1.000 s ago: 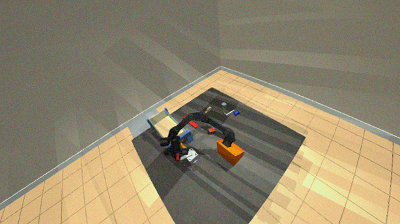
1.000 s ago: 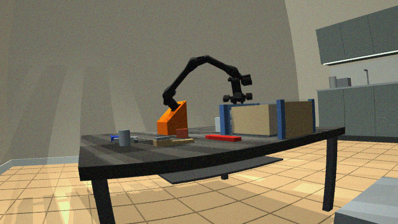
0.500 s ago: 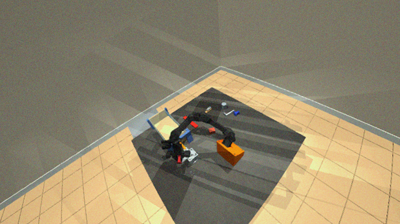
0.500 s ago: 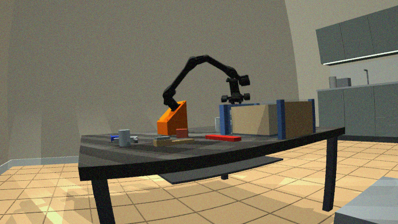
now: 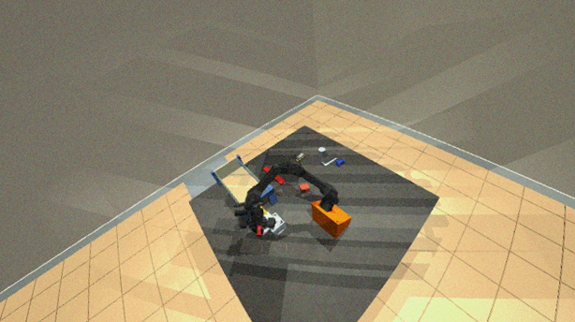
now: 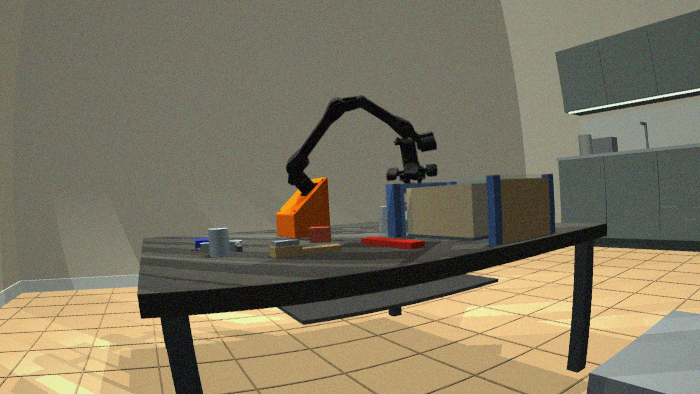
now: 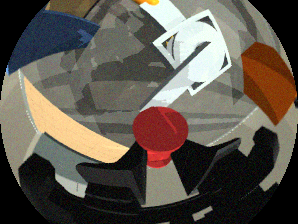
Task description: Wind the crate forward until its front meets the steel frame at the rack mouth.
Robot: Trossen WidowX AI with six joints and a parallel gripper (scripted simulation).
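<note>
Now: the grey winch 120 mm to the right of my gripper tip, 100 mm below it and 10 mm ahead of it. From my gripper tip the other things lie so: wooden-handled tool 580 mm to the right, 380 mm ahead, 110 mm below; then clear-panelled cubby 430 mm ahead, 100 mm to the right, 10 mm below; then flat red bar 400 mm ahead, 350 mm to the right, 120 mm below.
</note>
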